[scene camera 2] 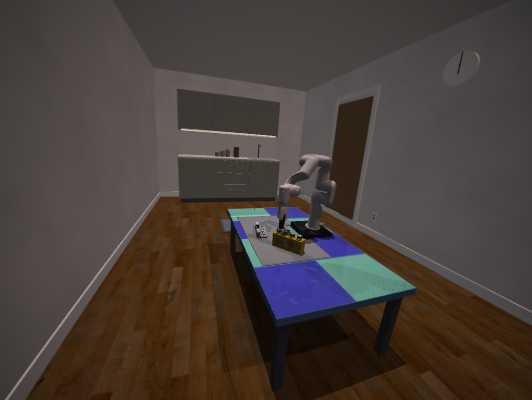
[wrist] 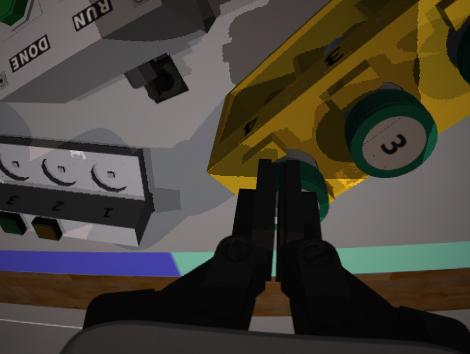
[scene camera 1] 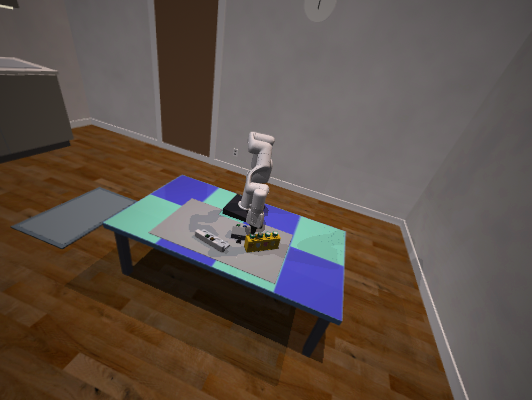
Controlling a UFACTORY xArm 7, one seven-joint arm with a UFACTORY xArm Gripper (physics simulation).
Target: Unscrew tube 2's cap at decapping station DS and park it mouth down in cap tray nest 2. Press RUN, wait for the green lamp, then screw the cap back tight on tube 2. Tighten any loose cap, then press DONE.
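Places are measured from the arm's base along level axes (x up, y ahead, z left), in millimetres.
Pixels of known places: gripper, fingertip midpoint: point(scene camera 2: 281, 228) point(wrist: 277, 186) point(scene camera 1: 252, 232); arm's base, origin of the base link: point(scene camera 2: 312, 227) point(scene camera 1: 246, 205).
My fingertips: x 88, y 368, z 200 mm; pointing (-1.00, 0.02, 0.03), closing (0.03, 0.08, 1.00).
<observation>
Ahead of a thing's pixels: the offset from my fingertips to its top centre. "pt": to the spot under its first point.
My gripper point(wrist: 277, 186) point(scene camera 1: 253, 230) point(scene camera 2: 282, 224) is shut and empty. In the wrist view its fingertips overlap the green cap of tube 4 {dy +15, dx -2, dz +6 mm} point(wrist: 320, 190) at the end of the yellow rack {dy -35, dx -20, dz +66 mm} point(wrist: 295, 115) point(scene camera 1: 262, 243) point(scene camera 2: 288, 242); contact cannot be told. The green cap marked 3 {dy -18, dx -2, dz +46 mm} point(wrist: 395, 135) sits on its tube beside it. Another green cap {pt dy -49, dx -9, dz +70 mm} point(wrist: 465, 60) is cut off by the right edge, its number out of view. The white cap tray {dy +79, dx -69, dz -235 mm} point(wrist: 132, 160) point(scene camera 1: 212, 240) point(scene camera 2: 260, 230) shows nest 2 {dy +71, dx -115, dz -207 mm} point(wrist: 61, 169) without a cap. The grey panel {dy -69, dx -39, dz -105 mm} point(wrist: 65, 60) carries RUN and DONE labels.
A black square fixture {pt dy -2, dx -122, dz -78 mm} point(wrist: 170, 82) projects beside the panel. A green button {pt dy -78, dx -50, dz -125 mm} point(wrist: 15, 10) stands on the panel. Small green {dy +103, dx -69, dz -260 mm} point(wrist: 12, 223) and amber {dy +110, dx -69, dz -220 mm} point(wrist: 46, 228) blocks sit along the tray's side. The arm's black base point(scene camera 2: 311, 229) is behind the rack.
</observation>
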